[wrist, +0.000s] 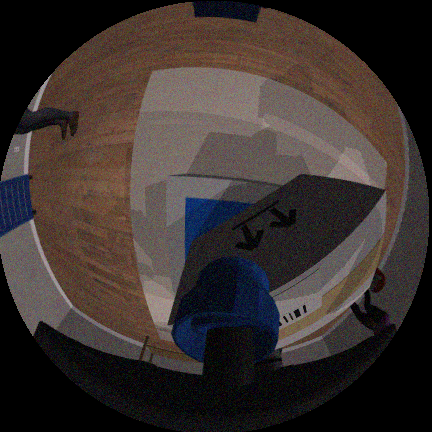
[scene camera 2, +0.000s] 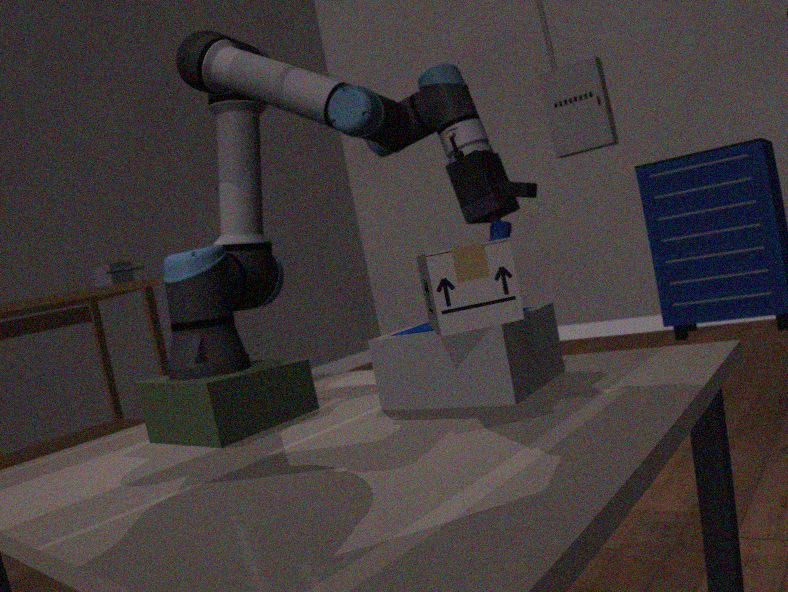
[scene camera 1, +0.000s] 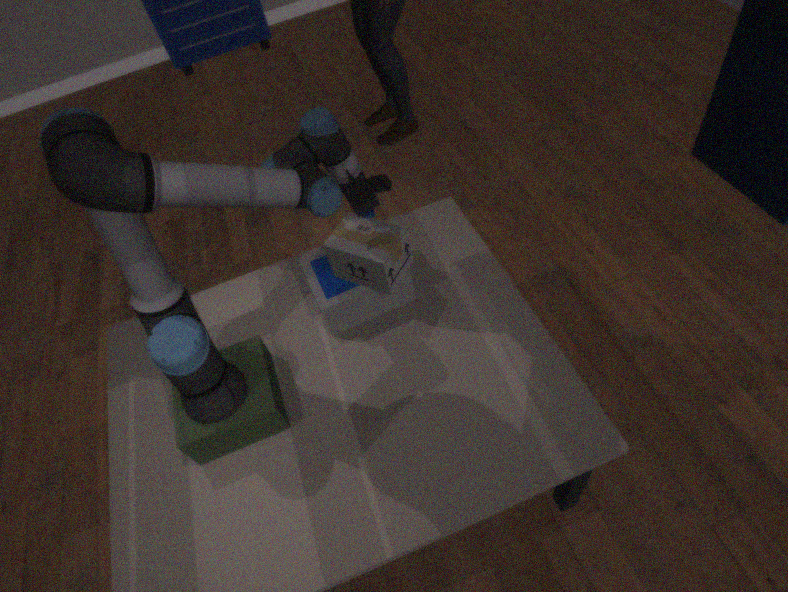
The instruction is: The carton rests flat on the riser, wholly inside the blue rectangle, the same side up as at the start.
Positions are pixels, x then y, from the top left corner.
Labels:
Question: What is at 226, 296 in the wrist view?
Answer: My suction cup.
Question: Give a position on a riser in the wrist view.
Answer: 195, 203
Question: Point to a carton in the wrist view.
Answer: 318, 239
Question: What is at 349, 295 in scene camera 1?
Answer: A riser.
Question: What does my suction cup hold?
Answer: A carton.

